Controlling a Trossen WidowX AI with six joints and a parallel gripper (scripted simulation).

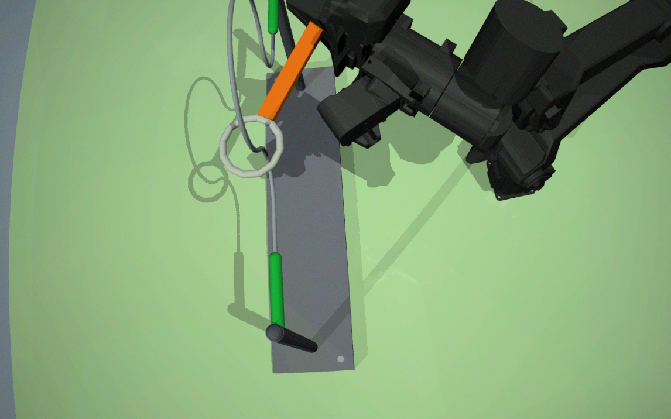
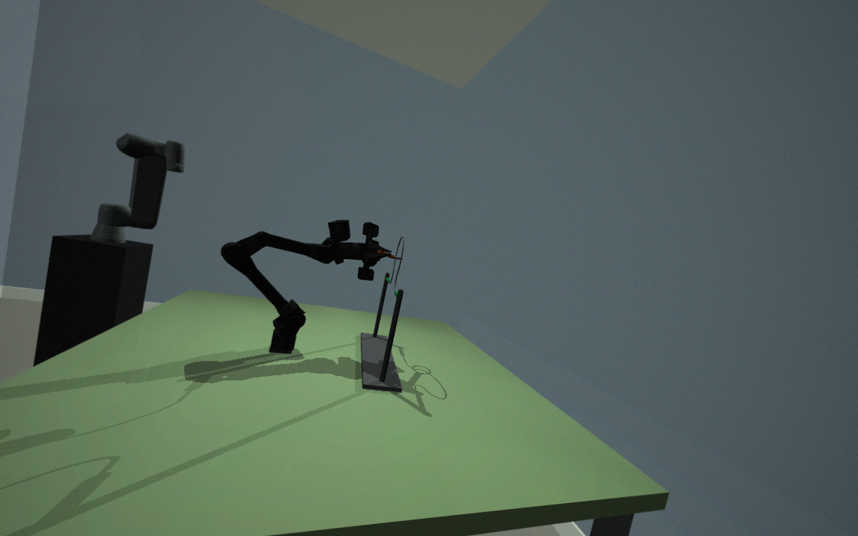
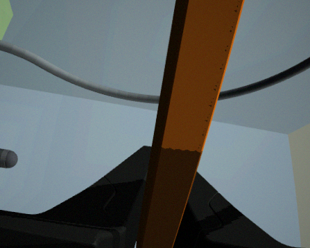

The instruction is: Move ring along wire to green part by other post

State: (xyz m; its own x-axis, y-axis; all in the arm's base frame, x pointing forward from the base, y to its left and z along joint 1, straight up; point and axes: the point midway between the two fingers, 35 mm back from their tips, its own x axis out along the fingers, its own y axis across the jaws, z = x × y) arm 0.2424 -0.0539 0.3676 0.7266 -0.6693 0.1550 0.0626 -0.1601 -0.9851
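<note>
My gripper tip is now 20 mm short of the ring with orange handle, 90 mm to the right of it and 10 mm above it.
</note>
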